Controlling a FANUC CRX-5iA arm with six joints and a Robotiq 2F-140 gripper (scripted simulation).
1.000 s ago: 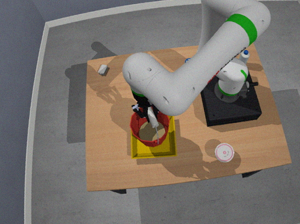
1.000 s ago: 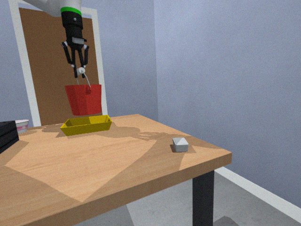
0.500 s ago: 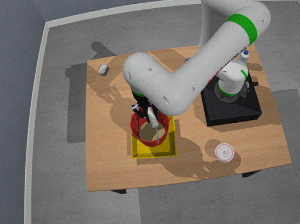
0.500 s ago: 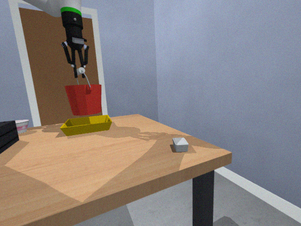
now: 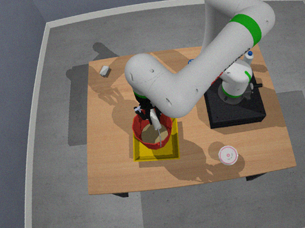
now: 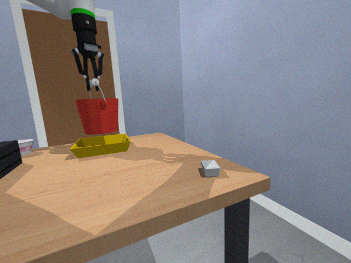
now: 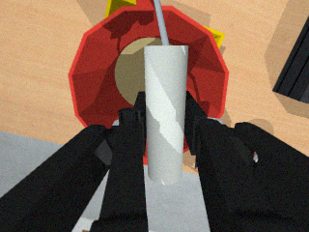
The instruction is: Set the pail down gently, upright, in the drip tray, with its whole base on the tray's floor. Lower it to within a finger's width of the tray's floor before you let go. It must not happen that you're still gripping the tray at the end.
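The red pail is 90 mm below my hand and 10 mm ahead of it. Also, from my hand: pail handle: 30 mm below, 10 mm ahead; then yellow drip tray: 310 mm below, 10 mm ahead; then small grey block: 490 mm to the right, 310 mm below, 300 mm ahead.
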